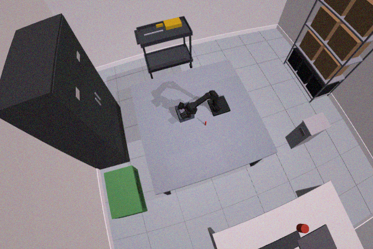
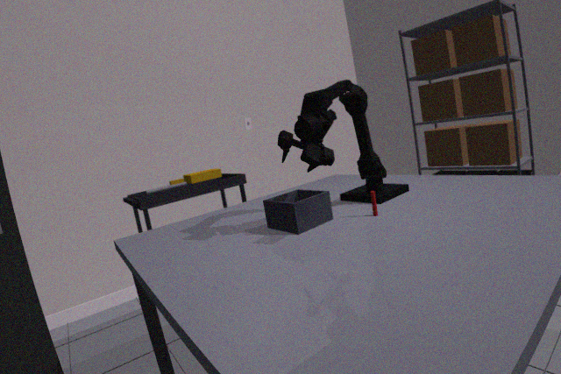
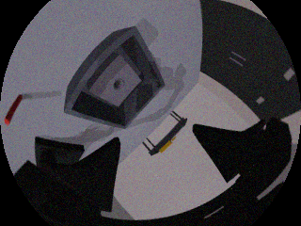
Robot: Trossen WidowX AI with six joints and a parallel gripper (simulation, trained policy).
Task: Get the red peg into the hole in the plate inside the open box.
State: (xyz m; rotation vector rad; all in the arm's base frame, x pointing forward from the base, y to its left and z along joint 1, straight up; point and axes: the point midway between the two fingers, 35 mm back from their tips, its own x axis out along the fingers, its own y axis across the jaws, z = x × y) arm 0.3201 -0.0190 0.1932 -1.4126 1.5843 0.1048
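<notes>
My gripper tip is now 17 cm past the red peg, 17 cm to the right of it and 16 cm above it. Also, from my gripper tip: pale plate: 1 cm ahead, 1 cm to the right, 15 cm below; dark box: 1 cm ahead, 1 cm to the right, 17 cm below.
</notes>
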